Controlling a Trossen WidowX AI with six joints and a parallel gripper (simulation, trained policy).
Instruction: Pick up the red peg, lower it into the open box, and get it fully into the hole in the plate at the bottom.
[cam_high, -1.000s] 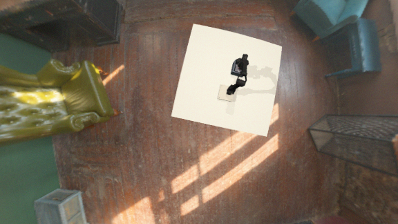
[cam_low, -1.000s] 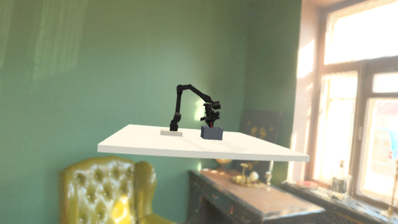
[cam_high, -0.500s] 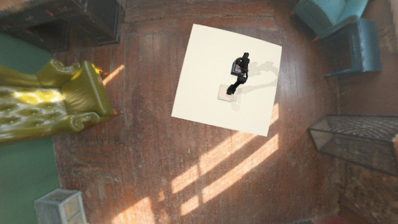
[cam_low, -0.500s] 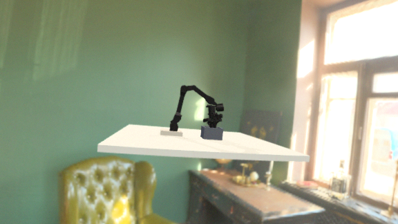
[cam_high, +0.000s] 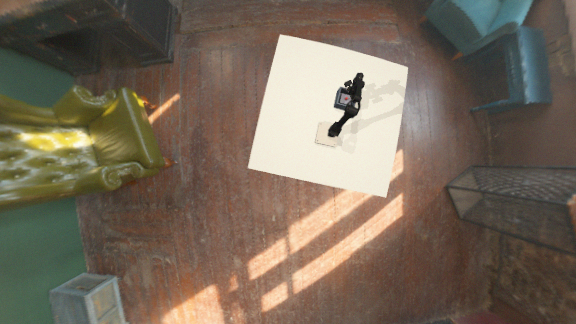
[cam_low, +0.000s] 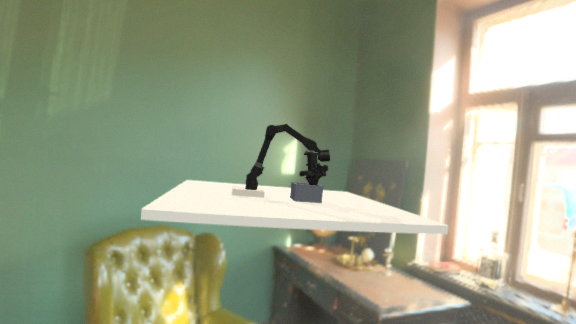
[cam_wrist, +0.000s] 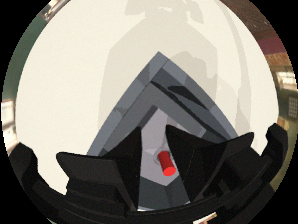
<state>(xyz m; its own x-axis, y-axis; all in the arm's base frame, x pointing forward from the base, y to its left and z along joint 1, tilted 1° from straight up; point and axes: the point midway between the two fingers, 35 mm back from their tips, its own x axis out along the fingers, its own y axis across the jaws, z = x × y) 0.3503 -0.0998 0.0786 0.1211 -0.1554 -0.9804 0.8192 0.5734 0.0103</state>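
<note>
Now: gripper tip 4 cm past the red peg, 3 cm to the right of it and 3 cm above it. From my gripper tip the other things lie so: grey box 4 cm behind, 3 cm to the left, 5 cm below.
</note>
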